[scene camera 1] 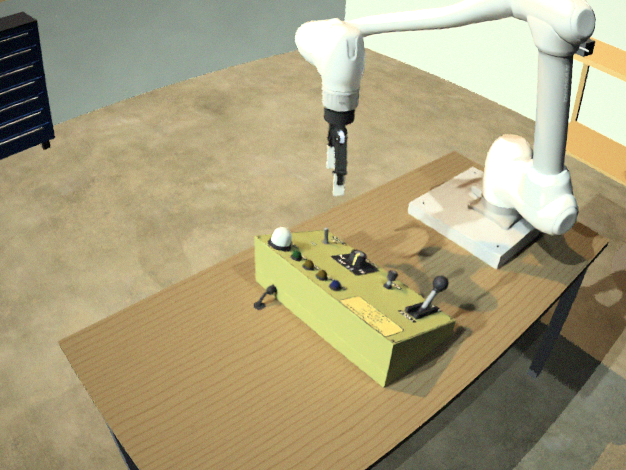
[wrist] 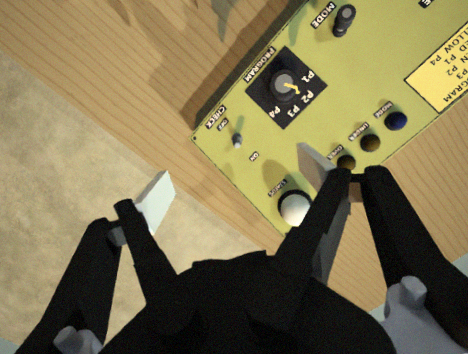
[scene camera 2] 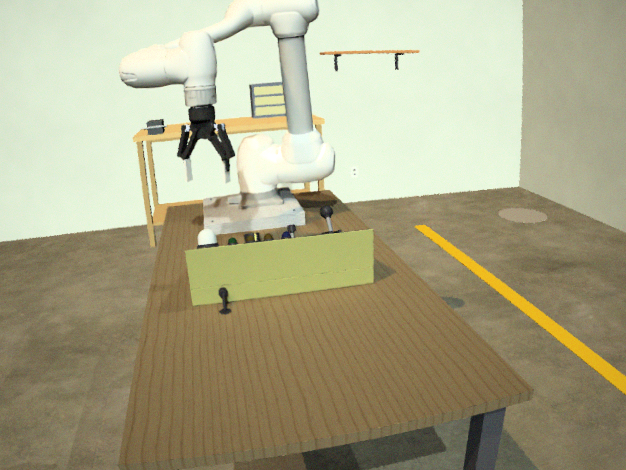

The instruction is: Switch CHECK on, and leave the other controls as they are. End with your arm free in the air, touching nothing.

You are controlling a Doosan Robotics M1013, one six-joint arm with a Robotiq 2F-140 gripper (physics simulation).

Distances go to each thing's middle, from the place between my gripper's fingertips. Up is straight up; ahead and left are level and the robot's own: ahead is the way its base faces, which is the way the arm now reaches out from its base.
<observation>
I see the yellow-green control box [scene camera 1: 379,328] 190 mm below my hand, 180 mm to the left of it and 90 mm ahead of it.
</observation>
